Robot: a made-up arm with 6 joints. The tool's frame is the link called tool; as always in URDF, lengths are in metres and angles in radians.
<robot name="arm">
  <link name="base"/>
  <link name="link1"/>
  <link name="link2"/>
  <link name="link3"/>
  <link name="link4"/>
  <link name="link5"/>
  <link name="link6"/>
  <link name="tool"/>
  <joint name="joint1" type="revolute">
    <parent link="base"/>
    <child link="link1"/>
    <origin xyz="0 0 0.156"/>
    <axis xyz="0 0 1"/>
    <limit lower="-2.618" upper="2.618"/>
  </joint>
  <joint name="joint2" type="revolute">
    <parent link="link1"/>
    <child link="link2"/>
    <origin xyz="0 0 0" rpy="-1.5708 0 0"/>
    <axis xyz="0 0 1"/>
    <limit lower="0" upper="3.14"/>
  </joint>
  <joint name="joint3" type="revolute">
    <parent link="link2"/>
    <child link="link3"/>
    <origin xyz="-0.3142 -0.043 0"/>
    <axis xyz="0 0 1"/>
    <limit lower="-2.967" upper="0"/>
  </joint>
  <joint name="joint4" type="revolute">
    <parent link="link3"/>
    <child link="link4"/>
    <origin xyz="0.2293 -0.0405 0" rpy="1.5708 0 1.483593"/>
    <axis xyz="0 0 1"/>
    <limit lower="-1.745" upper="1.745"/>
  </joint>
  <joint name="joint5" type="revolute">
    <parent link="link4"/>
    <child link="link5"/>
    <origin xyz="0 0 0" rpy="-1.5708 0 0"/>
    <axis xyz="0 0 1"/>
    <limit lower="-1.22" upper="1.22"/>
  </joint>
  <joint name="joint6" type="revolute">
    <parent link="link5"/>
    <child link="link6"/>
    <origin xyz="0.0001 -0.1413 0" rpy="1.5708 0 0"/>
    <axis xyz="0 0 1"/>
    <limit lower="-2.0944" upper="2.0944"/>
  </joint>
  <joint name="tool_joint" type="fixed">
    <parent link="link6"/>
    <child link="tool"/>
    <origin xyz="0 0 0"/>
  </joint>
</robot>
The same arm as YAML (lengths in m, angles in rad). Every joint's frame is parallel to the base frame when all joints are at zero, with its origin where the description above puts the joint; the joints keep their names.
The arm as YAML. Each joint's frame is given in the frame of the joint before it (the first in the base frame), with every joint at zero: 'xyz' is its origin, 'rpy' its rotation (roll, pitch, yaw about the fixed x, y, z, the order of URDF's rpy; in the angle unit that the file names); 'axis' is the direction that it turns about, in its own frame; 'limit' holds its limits. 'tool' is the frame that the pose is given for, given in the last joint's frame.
units:
  length: m
  angle: rad
joints:
  - name: joint1
    type: revolute
    origin:
      xyz: [0.0, 0.0, 0.156]
      rpy: [0.0, 0.0, 0.0]
    axis: [0.0, 0.0, 1.0]
    limit:
      lower: -2.618
      upper: 2.618
  - name: joint2
    type: revolute
    origin:
      xyz: [0.0, 0.0, 0.0]
      rpy: [0.0, 0.0, 0.0]
    axis: [0.0, 1.0, 0.0]
    limit:
      lower: 0.0
      upper: 3.14
  - name: joint3
    type: revolute
    origin:
      xyz: [-0.3142, 0.0, 0.043]
      rpy: [0.0, 0.0, 0.0]
    axis: [0.0, 1.0, 0.0]
    limit:
      lower: -2.967
      upper: 0.0
  - name: joint4
    type: revolute
    origin:
      xyz: [0.2293, 0.0, 0.0405]
      rpy: [0.0, 0.0, 0.0]
    axis: [0.9962, 0.0, 0.0871]
    limit:
      lower: -1.745
      upper: 1.745
  - name: joint5
    type: revolute
    origin:
      xyz: [0.0, 0.0, 0.0]
      rpy: [0.0, 0.0, 0.0]
    axis: [0.0, 1.0, 0.0]
    limit:
      lower: -1.22
      upper: 1.22
  - name: joint6
    type: revolute
    origin:
      xyz: [0.1408, 0.0, 0.0122]
      rpy: [0.0, 0.0, 0.0]
    axis: [0.9962, 0.0, 0.0871]
    limit:
      lower: -2.0944
      upper: 2.0944
tool:
  origin:
    xyz: [0.0, 0.0, 0.0]
    rpy: [0.0, 1.4836, 0.0]

